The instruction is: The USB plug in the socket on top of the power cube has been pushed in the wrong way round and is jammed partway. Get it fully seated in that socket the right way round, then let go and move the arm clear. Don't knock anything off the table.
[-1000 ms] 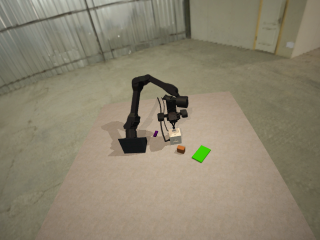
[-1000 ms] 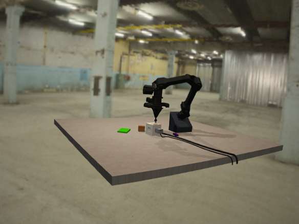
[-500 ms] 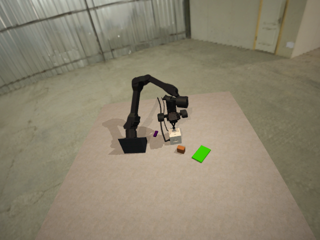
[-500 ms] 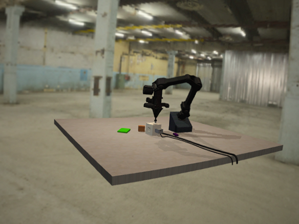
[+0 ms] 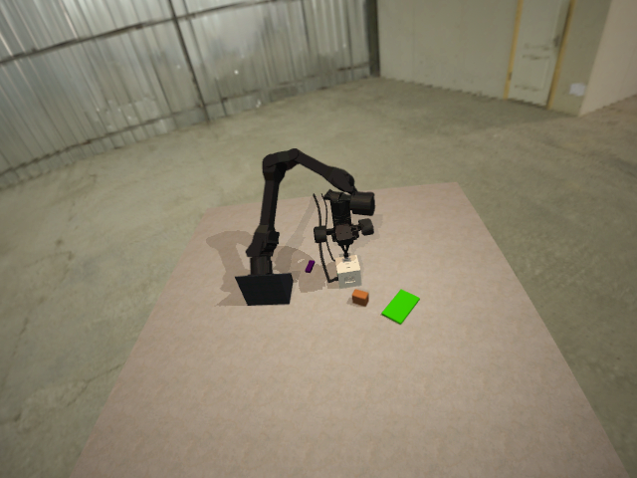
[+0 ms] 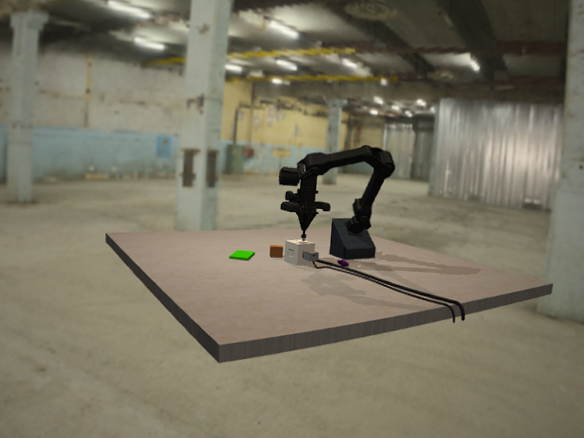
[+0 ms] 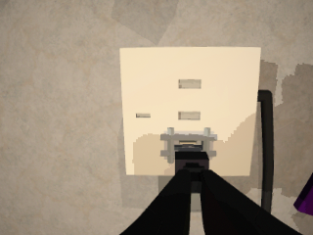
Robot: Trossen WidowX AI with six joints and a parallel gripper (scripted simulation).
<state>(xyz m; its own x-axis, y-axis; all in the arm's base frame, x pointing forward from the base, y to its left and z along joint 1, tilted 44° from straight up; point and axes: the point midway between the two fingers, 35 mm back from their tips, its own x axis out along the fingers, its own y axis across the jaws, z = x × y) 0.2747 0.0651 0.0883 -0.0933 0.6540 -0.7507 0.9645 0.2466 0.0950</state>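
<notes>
My gripper tip is now 1 cm above the dark USB plug. From my gripper tip the other things lie so: orange block: 12 cm to the right, 10 cm below, 5 cm ahead; then small purple piece: 15 cm behind, 11 cm below, 4 cm to the left; then green flat card: 18 cm ahead, 13 cm to the right, 11 cm below.
</notes>
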